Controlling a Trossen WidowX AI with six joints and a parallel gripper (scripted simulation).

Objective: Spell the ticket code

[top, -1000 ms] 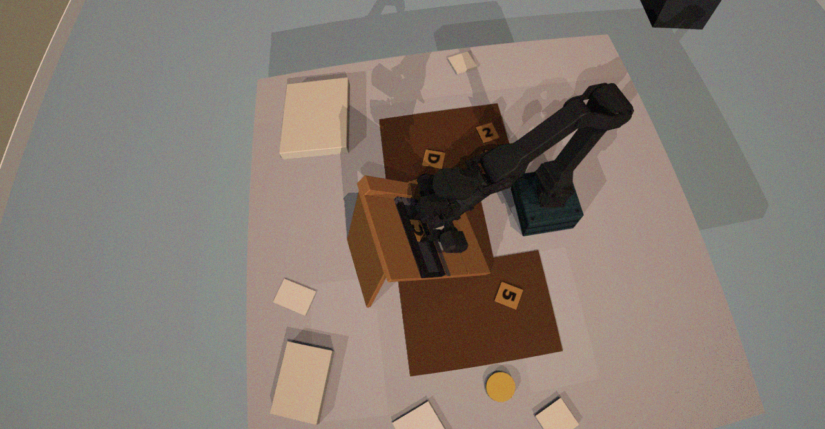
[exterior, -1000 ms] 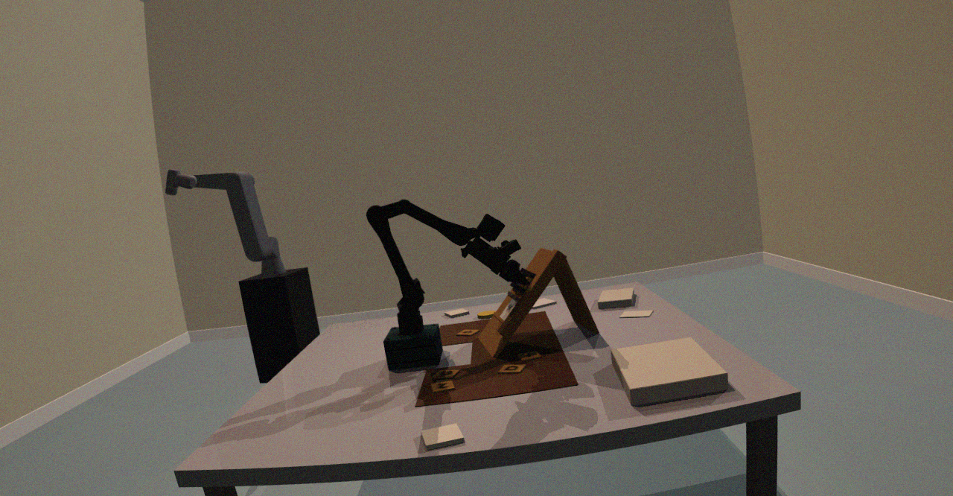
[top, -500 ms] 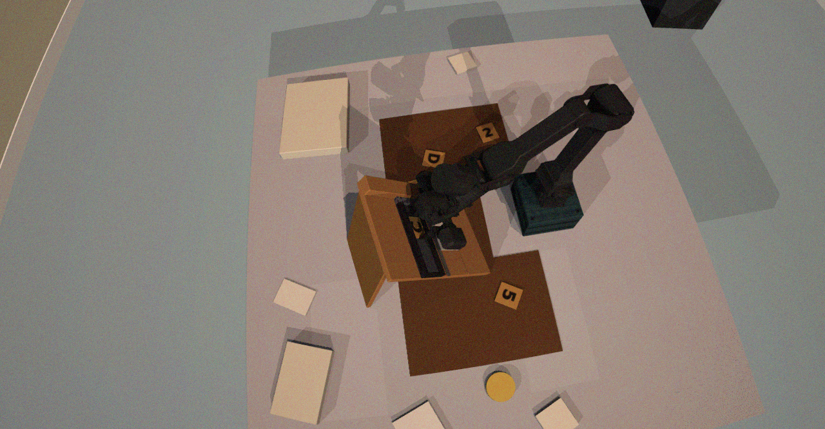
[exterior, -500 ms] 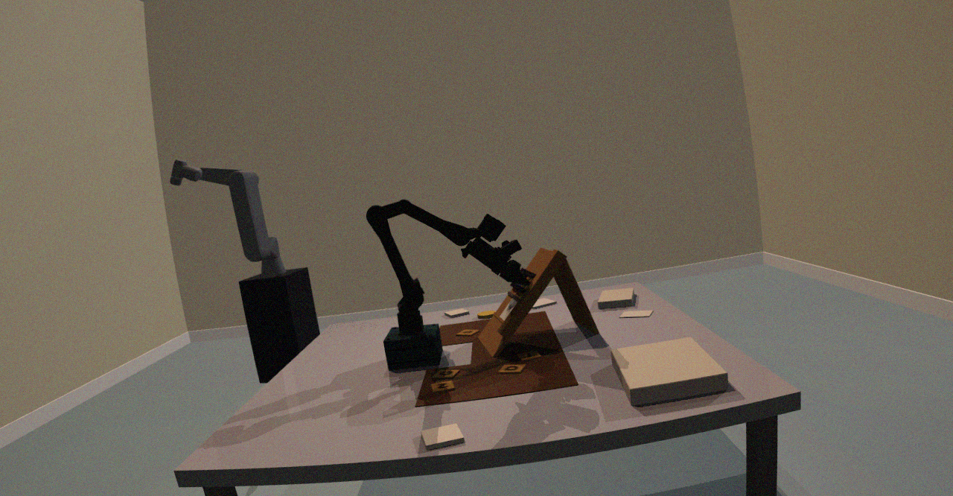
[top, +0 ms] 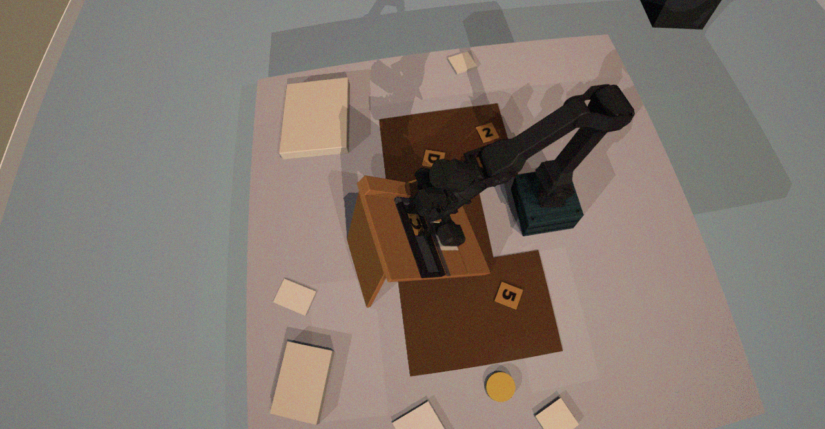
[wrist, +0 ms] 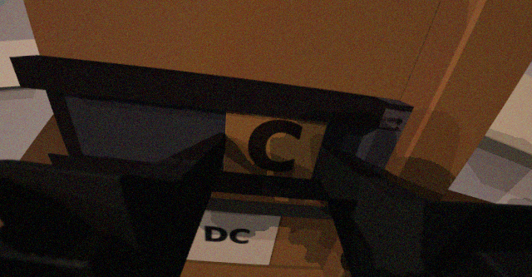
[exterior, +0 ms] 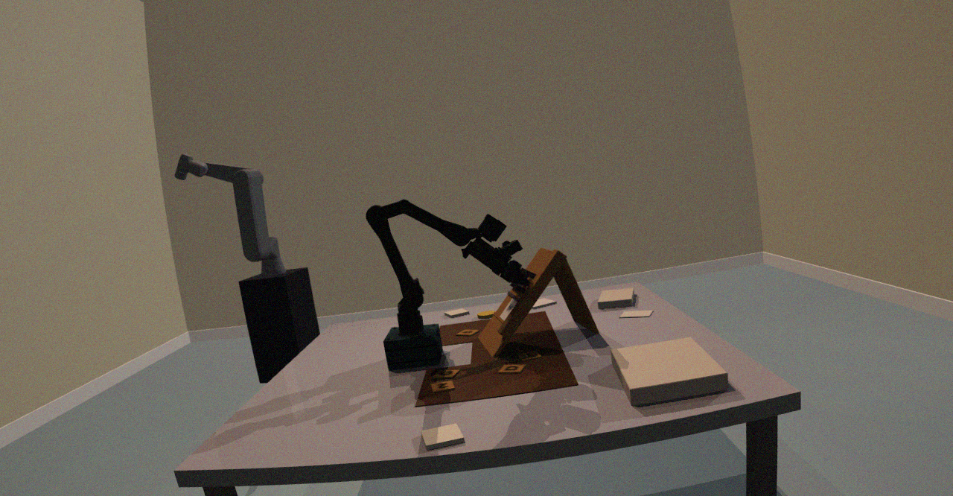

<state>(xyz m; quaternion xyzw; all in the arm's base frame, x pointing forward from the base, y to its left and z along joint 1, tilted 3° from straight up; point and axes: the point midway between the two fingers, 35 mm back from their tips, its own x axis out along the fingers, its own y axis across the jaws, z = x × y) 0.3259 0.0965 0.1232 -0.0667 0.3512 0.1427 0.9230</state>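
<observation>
My gripper tip is 70 mm above the white ticket and 60 mm past it. From my gripper tip the other things lie so: brown mat 170 mm below, 150 mm behind, 80 mm to the right; then cream box 440 mm to the right, 320 mm ahead, 150 mm below.
</observation>
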